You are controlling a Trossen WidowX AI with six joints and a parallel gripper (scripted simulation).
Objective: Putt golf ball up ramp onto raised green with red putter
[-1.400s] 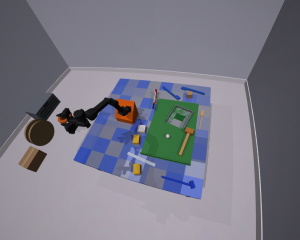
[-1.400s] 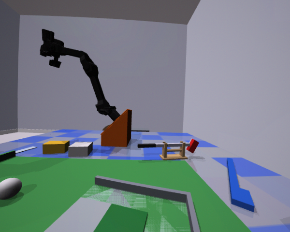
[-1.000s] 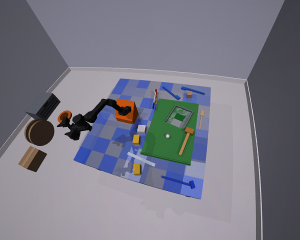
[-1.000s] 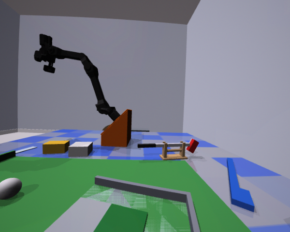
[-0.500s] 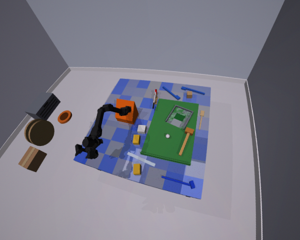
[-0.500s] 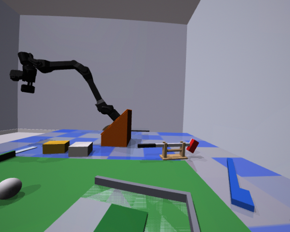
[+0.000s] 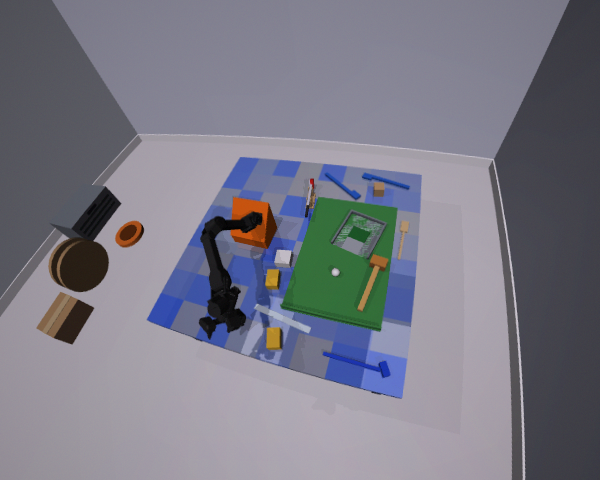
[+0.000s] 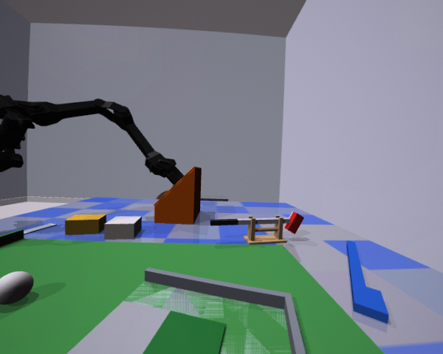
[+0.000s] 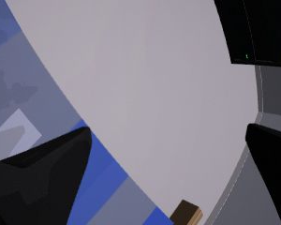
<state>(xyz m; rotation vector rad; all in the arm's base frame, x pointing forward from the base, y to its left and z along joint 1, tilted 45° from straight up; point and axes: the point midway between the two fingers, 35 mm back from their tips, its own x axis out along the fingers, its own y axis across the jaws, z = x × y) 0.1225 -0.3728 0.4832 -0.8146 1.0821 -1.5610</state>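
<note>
The white block is 6 cm ahead of my gripper tip, 50 cm to the left of it and 19 cm below it. Also, from my gripper tip: red putter: 8 cm ahead, 92 cm to the left, 15 cm below; then green mat: 37 cm ahead, 61 cm to the left, 21 cm below; then white golf ball: 35 cm ahead, 49 cm to the left, 19 cm below.
</note>
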